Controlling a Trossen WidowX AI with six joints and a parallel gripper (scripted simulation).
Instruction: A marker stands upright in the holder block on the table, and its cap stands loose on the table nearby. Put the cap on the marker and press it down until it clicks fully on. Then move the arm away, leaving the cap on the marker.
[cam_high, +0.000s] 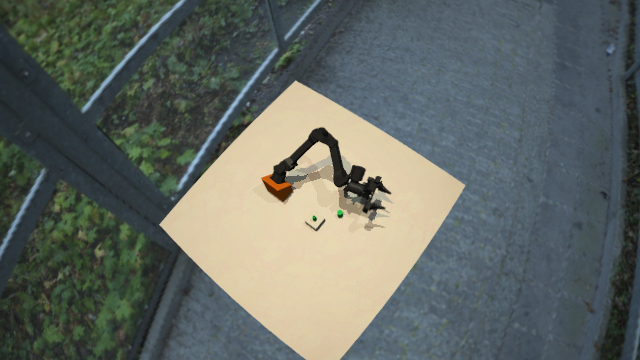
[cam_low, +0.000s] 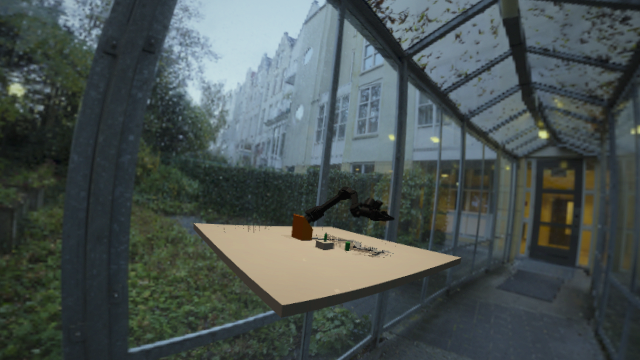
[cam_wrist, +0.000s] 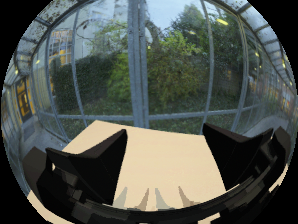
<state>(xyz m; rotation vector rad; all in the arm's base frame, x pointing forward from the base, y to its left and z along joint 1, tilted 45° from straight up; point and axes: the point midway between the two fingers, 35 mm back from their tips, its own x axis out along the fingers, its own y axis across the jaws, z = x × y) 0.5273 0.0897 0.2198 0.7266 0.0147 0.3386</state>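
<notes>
Now: the green cap 19 cm behind my gripper tip, 15 cm to the right of it and 19 cm below it. From my gripper tip the other things lie so: grey holder block (27 cm behind, 26 cm to the right, 20 cm below).
</notes>
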